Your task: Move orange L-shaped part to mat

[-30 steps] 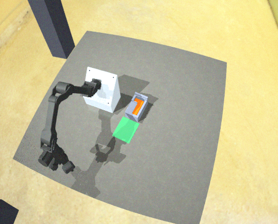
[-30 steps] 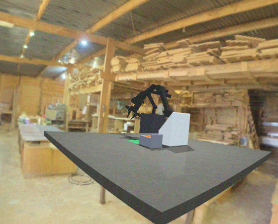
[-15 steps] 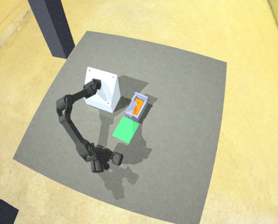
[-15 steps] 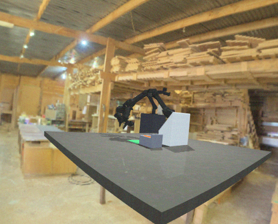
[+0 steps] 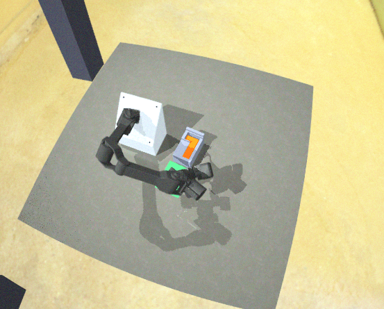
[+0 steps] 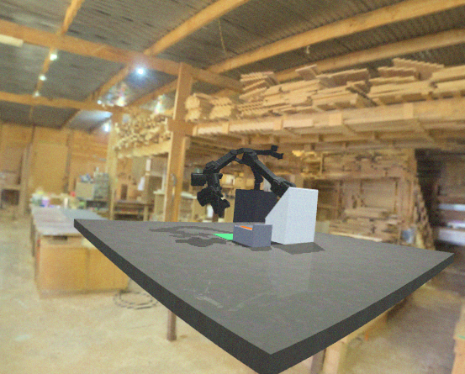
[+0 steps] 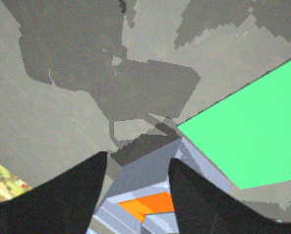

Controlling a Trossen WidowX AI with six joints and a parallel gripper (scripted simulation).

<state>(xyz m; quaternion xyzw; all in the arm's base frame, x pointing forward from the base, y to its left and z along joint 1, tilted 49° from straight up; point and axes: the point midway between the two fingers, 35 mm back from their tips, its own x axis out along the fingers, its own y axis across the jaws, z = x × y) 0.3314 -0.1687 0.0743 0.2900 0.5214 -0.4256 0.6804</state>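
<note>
My gripper tip is now 80 mm past the orange L-shaped part, 150 mm to the right of it and 50 mm above it. Also, from my gripper tip: green mat (100 mm behind, 20 mm to the right, 110 mm below).
</note>
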